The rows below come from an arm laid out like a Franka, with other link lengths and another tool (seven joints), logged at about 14 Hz.
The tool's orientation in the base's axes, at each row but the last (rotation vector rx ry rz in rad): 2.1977, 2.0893, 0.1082; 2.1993, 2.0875, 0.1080; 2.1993, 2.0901, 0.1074; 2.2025, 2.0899, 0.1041; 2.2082, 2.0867, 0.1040; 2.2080, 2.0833, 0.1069; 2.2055, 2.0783, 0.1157; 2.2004, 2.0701, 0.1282; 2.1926, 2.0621, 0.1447; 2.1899, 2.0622, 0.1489; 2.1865, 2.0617, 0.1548; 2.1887, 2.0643, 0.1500
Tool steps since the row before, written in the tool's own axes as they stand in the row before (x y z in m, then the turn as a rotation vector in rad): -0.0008, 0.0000, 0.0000, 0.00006, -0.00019, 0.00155; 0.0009, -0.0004, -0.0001, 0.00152, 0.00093, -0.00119; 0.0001, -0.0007, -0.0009, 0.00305, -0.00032, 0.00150; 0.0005, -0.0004, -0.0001, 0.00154, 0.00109, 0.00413; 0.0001, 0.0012, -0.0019, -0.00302, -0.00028, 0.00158; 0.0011, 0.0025, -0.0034, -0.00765, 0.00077, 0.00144; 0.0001, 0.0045, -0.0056, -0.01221, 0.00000, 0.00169; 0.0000, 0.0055, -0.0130, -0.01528, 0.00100, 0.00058; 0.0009, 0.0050, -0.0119, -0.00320, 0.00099, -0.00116; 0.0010, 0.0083, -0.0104, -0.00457, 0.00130, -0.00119; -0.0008, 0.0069, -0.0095, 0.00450, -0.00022, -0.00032; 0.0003, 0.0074, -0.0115, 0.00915, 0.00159, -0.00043
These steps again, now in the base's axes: 0.0000, -0.0008, 0.0000, 0.00001, 0.00002, -0.00156; -0.0004, 0.0009, 0.0000, 0.00085, 0.00151, 0.00126; -0.0008, 0.0002, 0.0008, 0.00003, 0.00302, -0.00159; -0.0004, 0.0005, 0.0000, 0.00166, 0.00137, -0.00400; 0.0010, 0.0001, 0.0020, -0.00026, -0.00304, -0.00154; 0.0021, 0.0010, 0.0037, 0.00049, -0.00772, -0.00118; 0.0037, 0.0000, 0.0061, -0.00052, -0.01223, -0.00144; 0.0036, 0.0000, 0.0137, 0.00012, -0.01532, -0.00014; 0.0031, 0.0009, 0.0125, 0.00059, -0.00322, 0.00136; 0.0066, 0.0008, 0.0116, 0.00081, -0.00460, 0.00146; 0.0052, -0.0009, 0.0105, 0.00000, 0.00451, 0.00021; 0.0055, 0.0002, 0.0125, 0.00204, 0.00905, 0.00053
